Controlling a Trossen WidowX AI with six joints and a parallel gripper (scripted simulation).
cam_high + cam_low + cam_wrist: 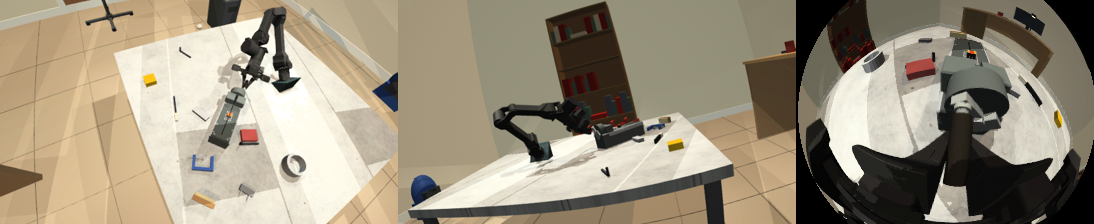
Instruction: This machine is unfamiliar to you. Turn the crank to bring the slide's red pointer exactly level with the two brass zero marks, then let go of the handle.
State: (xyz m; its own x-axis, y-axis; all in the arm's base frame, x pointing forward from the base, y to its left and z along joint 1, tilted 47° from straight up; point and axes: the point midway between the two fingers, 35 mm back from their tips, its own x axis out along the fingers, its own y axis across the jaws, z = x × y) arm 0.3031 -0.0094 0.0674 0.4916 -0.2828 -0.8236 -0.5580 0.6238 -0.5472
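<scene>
The crank handle is 10 mm behind my gripper tip, 10 mm to the right of it and 20 mm above it. Also, from my gripper tip: grey block (230 mm ahead, 30 mm to the right, 80 mm below); red pointer (150 mm ahead, 80 mm to the left, 10 mm below); red block (100 mm ahead, 190 mm to the left, 80 mm below).
</scene>
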